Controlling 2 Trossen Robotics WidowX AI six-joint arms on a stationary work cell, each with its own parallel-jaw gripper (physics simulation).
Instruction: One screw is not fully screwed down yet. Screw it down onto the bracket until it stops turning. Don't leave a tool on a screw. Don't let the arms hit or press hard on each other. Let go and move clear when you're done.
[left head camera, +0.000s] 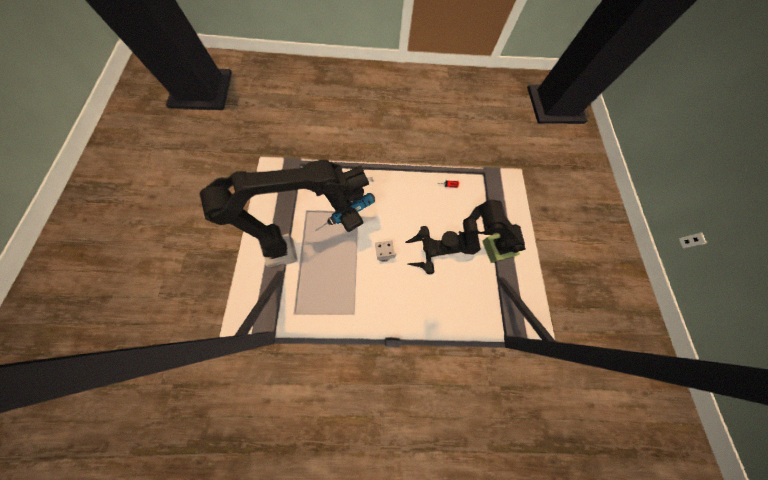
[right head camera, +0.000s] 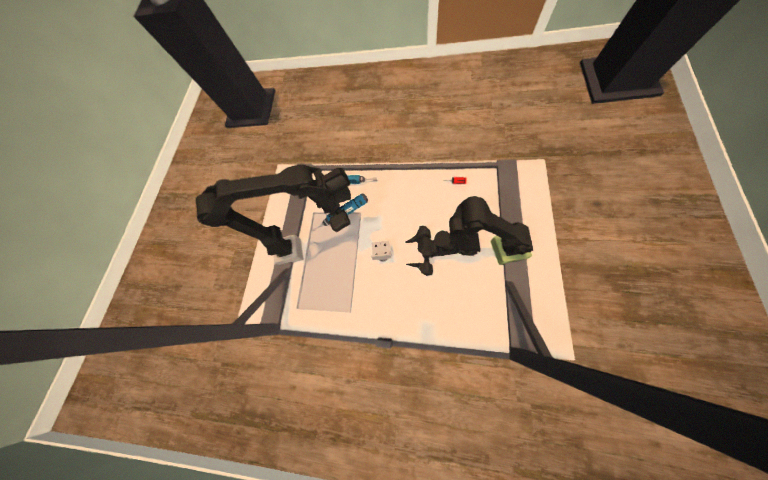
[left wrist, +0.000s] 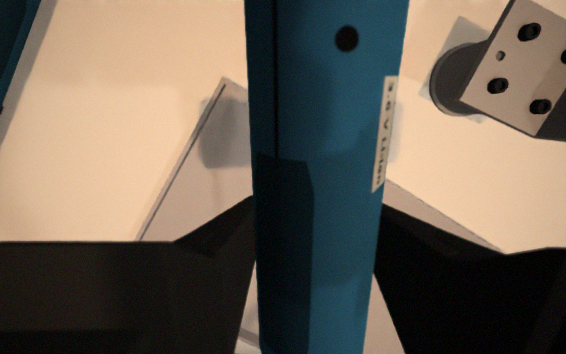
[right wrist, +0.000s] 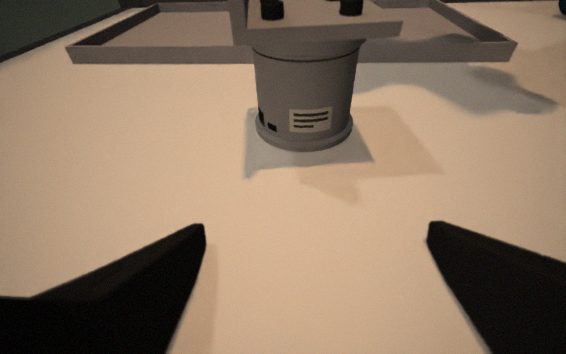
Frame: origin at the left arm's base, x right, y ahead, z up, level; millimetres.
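Where they show: left gripper, fingertip midpoint: (left head camera: 347, 214) (left wrist: 309, 207); right gripper, fingertip midpoint: (left head camera: 406, 253) (right head camera: 405, 253) (right wrist: 315, 232); left arm's base at its link origin: (left head camera: 277, 249) (right head camera: 284, 248); right arm's base at its link origin: (left head camera: 503, 245) (right head camera: 512, 245).
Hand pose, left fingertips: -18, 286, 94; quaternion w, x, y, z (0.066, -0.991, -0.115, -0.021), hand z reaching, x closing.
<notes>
Things, the pixels of their top centre, and the offset from my left fingertips, as dx, dy, dz.
- round grey base at its top centre: (right wrist: 306, 12) (left wrist: 527, 71) +142, +100, -88
- blue electric screwdriver at its top centre: (left wrist: 332, 316) (left head camera: 343, 209) (right head camera: 335, 210) +0, -9, +51
- shallow grey tray at its top centre: (left wrist: 352, 288) (right wrist: 285, 17) (left head camera: 328, 258) (right head camera: 329, 258) +98, -119, -136
- second blue screwdriver at its top centre: (right head camera: 349, 177) -236, +43, -111
- small red screwdriver at its top centre: (right head camera: 454, 178) (left head camera: 448, 181) -84, +474, -123
The light grey bracket (left head camera: 385, 249) (right head camera: 381, 249) (left wrist: 517, 65) (right wrist: 325, 33) is fixed on a round grey base (left wrist: 447, 82) (right wrist: 306, 85). Several black screws stand on its top, one (left wrist: 497, 86) near the bracket's edge; their exact seating is too small to judge. No tool touches them. My left gripper (left head camera: 350, 208) (right head camera: 341, 210) (left wrist: 309, 207) is shut on a blue electric screwdriver (left head camera: 365, 201) (right head camera: 356, 202) (left wrist: 330, 125), held tilted up and left of the bracket, its bit pointing over the tray. My right gripper (left head camera: 408, 253) (right head camera: 408, 253) (right wrist: 315, 232) is open and empty, right of the bracket.
A shallow grey tray (left head camera: 325, 283) (right head camera: 328, 277) (right wrist: 160, 55) lies left of the bracket. A second blue screwdriver (right head camera: 355, 179) (left wrist: 14, 45) lies at the back, partly hidden by the left arm. A small red screwdriver (left head camera: 451, 183) (right head camera: 459, 180) lies at the back right. The arms are apart.
</notes>
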